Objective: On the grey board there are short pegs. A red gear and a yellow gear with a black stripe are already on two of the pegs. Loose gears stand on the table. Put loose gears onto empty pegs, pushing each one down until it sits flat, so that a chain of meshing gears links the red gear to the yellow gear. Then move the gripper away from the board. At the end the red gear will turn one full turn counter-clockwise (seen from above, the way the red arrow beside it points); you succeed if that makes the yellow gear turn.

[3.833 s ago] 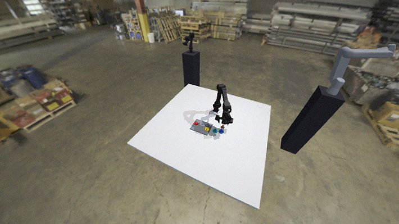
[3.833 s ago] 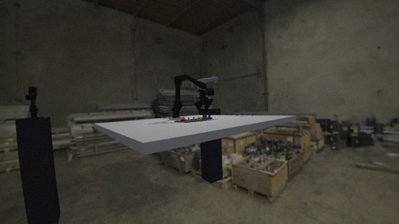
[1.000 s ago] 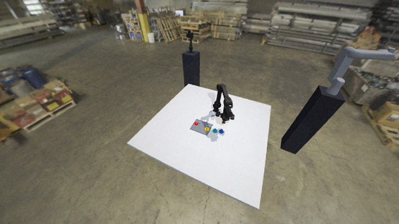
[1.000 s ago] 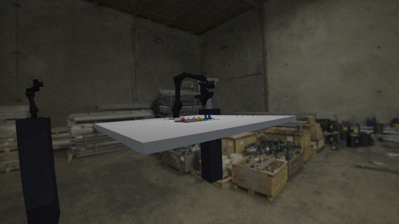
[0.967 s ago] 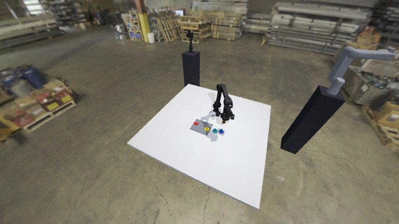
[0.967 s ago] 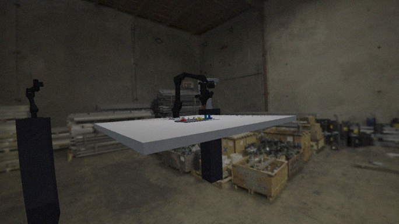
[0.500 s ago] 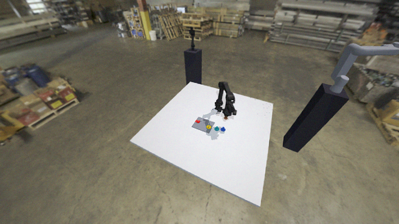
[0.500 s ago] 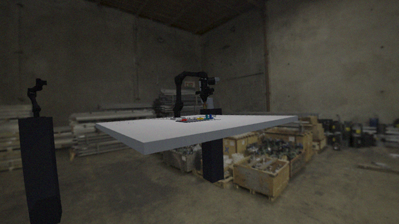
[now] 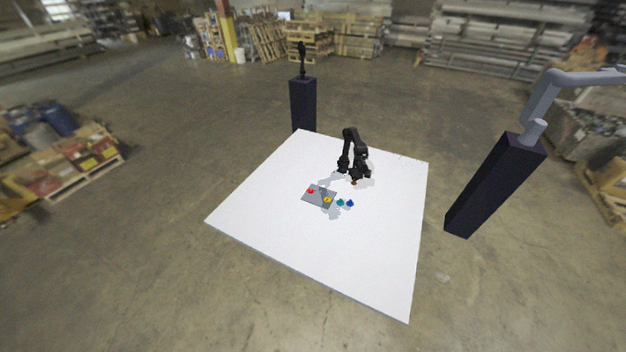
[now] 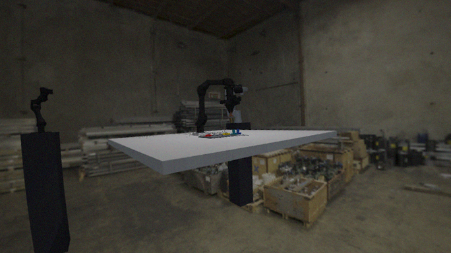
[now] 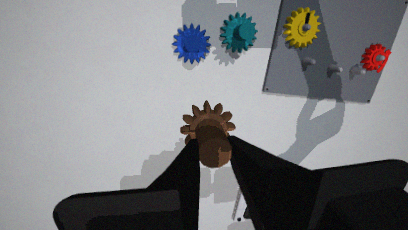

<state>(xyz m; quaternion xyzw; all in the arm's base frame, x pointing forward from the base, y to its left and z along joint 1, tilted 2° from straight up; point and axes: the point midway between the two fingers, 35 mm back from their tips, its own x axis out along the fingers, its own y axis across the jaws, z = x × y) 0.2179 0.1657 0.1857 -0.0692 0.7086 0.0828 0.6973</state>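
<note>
Right now the red gear is 10 cm ahead of my gripper tip, 28 cm to the right of it and 15 cm below it. Also, from my gripper tip: brown gear: 1 cm below; teal gear: 9 cm ahead, 5 cm to the right, 15 cm below; blue gear: 6 cm ahead, 2 cm to the left, 15 cm below.
</note>
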